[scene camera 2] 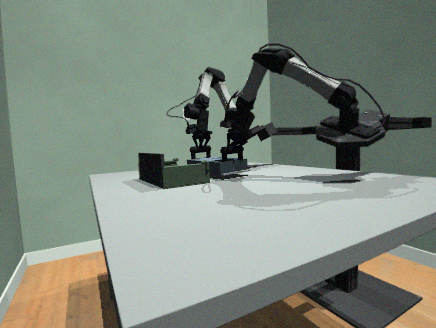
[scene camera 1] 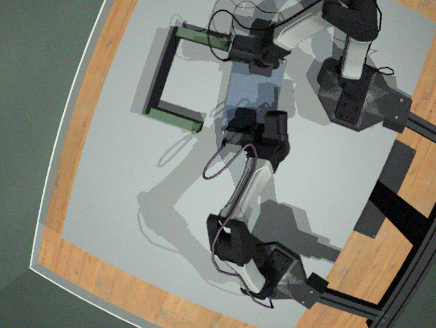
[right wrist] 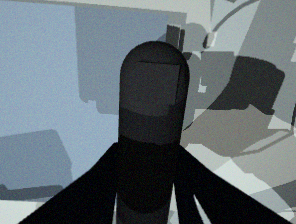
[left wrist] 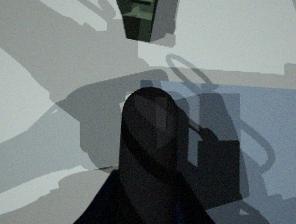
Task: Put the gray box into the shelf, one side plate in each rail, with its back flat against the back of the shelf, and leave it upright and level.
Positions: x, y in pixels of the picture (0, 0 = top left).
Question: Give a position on a gray box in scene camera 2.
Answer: At 222, 166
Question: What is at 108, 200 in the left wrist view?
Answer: My left gripper.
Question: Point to a gray box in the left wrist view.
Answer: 229, 137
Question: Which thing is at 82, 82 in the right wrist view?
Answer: A gray box.
